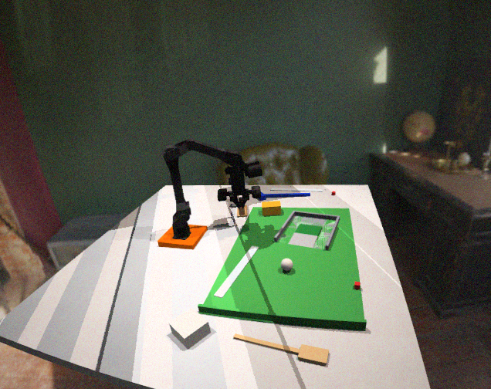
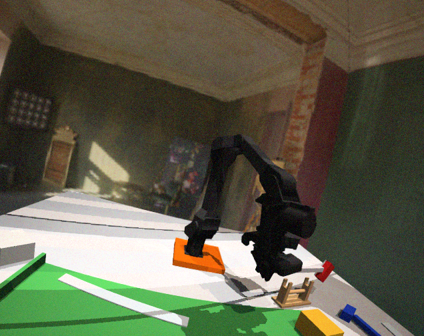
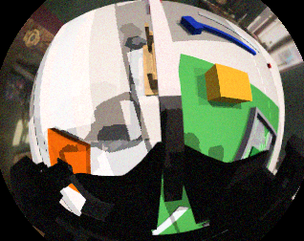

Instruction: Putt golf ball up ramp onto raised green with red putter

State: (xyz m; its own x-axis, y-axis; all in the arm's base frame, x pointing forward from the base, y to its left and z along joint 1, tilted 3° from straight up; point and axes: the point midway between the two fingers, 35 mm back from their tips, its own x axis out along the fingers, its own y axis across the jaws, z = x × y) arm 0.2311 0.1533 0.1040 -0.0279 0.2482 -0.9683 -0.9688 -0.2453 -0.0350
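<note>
Right now the red putter is 3 cm behind my gripper tip, 11 cm to the left of it and 2 cm above it. From my gripper tip the other things lie so: yellow block: 12 cm ahead, 12 cm to the left, 6 cm below; then green mat: 25 cm ahead, 20 cm to the right, 8 cm below; then wooden stand: 4 cm behind, 13 cm to the left, 5 cm below.
</note>
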